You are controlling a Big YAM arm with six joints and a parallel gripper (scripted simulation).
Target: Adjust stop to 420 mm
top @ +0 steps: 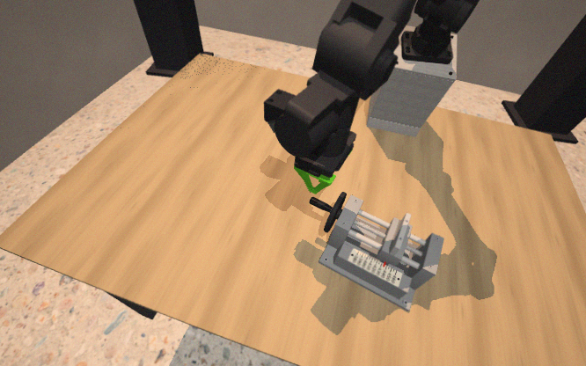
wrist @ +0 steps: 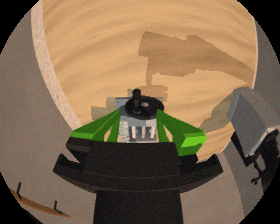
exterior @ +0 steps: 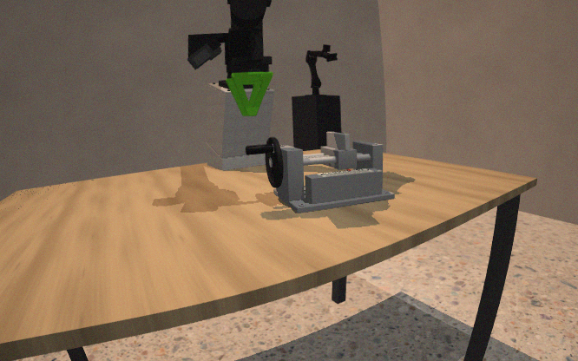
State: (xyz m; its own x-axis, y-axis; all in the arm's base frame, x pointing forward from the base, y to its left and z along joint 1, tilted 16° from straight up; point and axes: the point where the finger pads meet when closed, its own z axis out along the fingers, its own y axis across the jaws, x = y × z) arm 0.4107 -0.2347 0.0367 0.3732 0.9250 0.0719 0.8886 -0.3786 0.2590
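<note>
My hand is 8 cm above the black handwheel, 3 cm to the right of it and 1 cm short of it. The rest, counted from my hand: sliding stop block 16 cm to the left, 8 cm below, 6 cm ahead.
</note>
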